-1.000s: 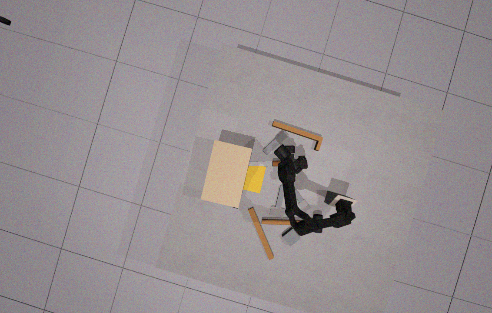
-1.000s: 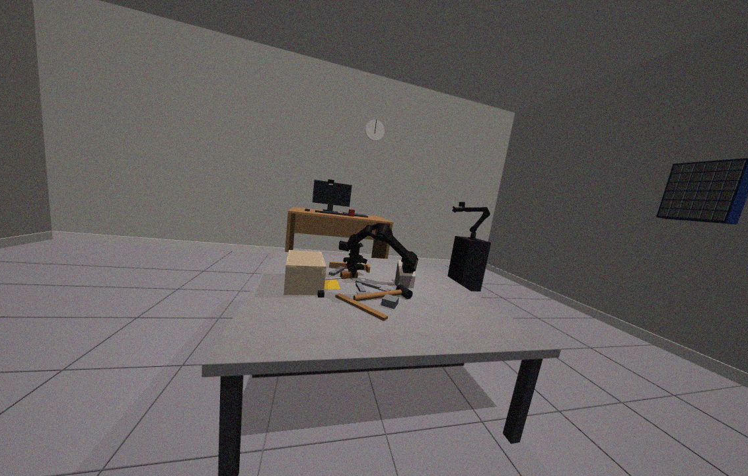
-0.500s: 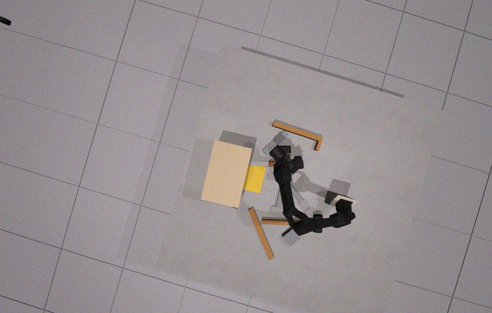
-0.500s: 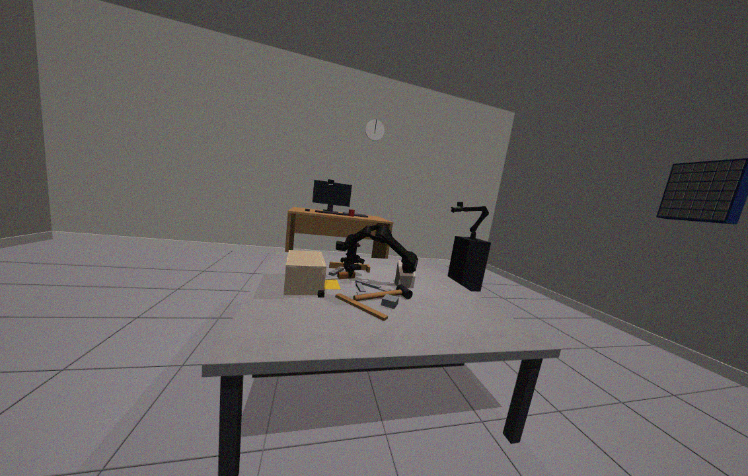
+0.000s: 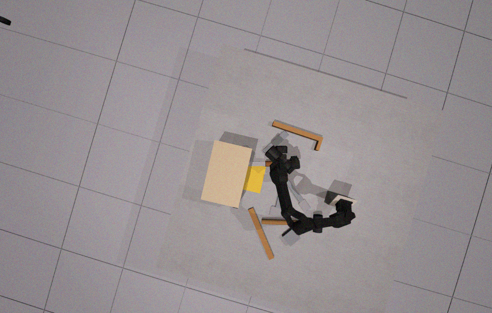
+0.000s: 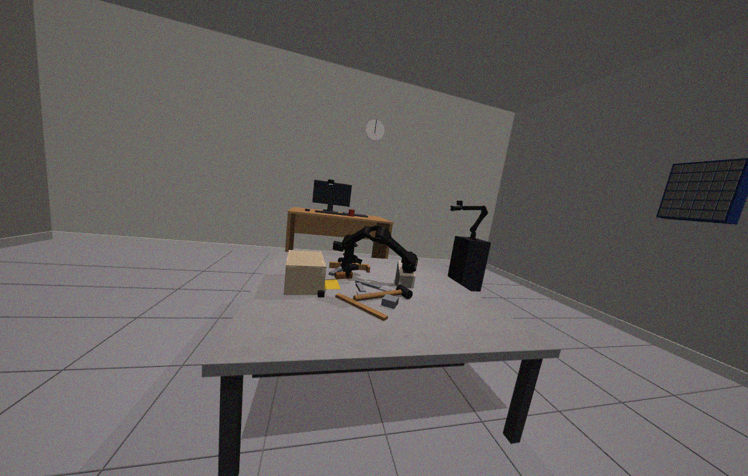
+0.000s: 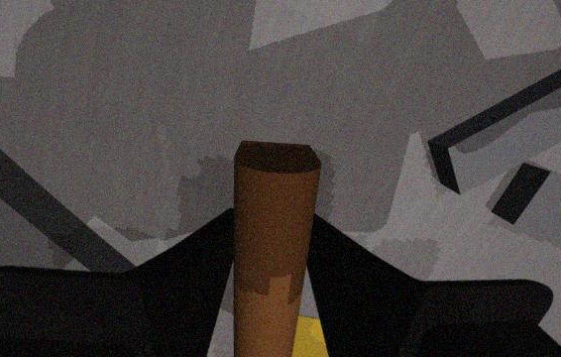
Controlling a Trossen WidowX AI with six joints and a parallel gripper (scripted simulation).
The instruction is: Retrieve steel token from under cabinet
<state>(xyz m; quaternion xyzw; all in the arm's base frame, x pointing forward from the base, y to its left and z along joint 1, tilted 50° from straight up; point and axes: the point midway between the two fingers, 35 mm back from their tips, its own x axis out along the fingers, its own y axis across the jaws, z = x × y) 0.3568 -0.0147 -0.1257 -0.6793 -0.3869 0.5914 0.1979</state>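
Right now my gripper tip is 10 cm to the left of the grey bar and 5 cm short of it. From my gripper tip the other things lie so: grey l-shaped bracket: 22 cm to the left, 6 cm behind; wooden stick: 40 cm to the left, 1 cm behind; grey steel token: 29 cm ahead, 13 cm to the left.
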